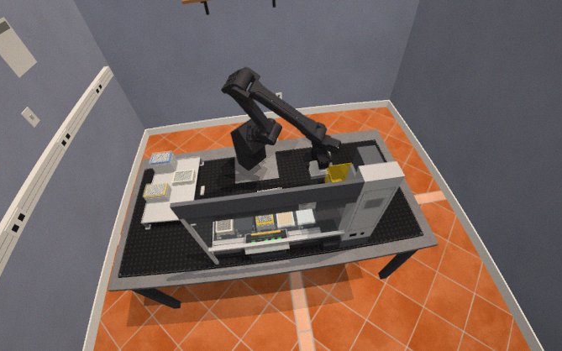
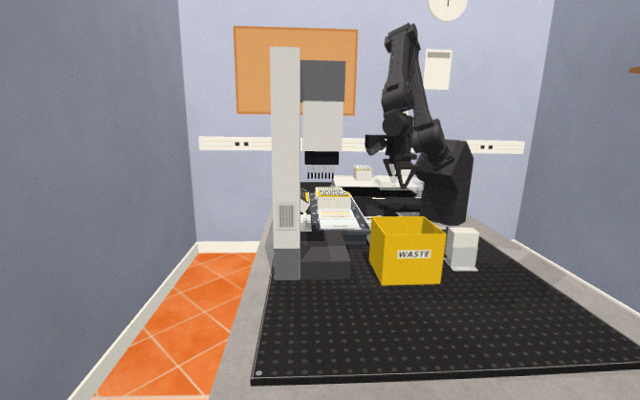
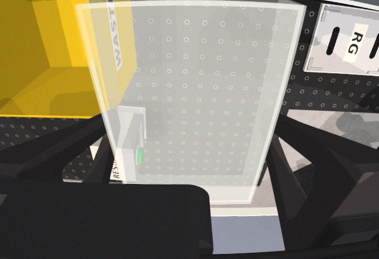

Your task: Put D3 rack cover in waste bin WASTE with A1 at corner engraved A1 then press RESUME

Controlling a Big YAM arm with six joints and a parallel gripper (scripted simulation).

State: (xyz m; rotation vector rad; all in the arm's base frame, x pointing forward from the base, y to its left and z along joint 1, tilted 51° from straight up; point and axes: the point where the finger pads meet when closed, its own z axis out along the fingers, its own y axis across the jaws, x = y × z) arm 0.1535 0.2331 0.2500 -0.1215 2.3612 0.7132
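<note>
My gripper is now 17 cm above the yellow waste bin, 15 cm to the right of it and 3 cm past it. Round my hand: clear cover right at my hand; then clear plate 18 cm ahead, 16 cm below, 4 cm to the right; then white resume box 18 cm behind, 15 cm below, 4 cm to the left.
</note>
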